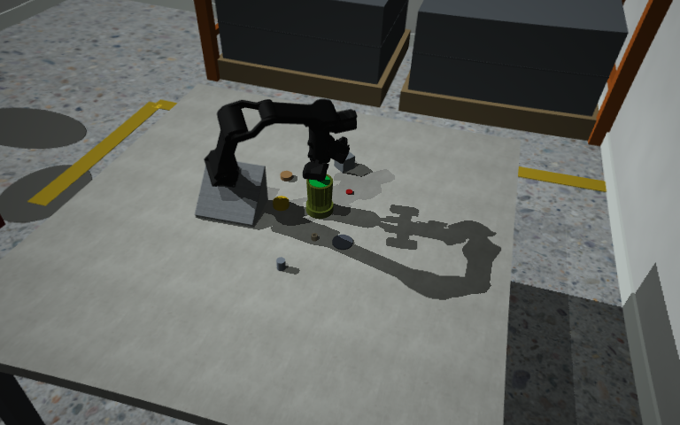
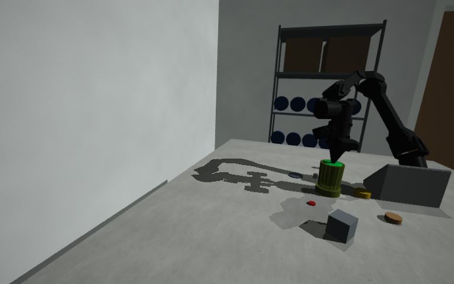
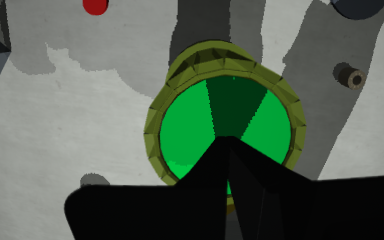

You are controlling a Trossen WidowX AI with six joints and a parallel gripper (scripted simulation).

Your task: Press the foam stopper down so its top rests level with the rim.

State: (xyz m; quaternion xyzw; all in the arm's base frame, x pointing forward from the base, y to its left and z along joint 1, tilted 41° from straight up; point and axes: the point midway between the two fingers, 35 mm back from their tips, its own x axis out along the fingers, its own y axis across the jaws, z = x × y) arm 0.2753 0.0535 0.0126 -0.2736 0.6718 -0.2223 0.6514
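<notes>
My gripper is now 50 mm above the green foam stopper. The rest, counted from my hand: yellow ring 120 mm behind, 10 mm to the right, 140 mm below; then tiny brown piece 20 mm ahead, 130 mm to the right, 140 mm below; then red disc 70 mm ahead, 110 mm to the left, 150 mm below.
</notes>
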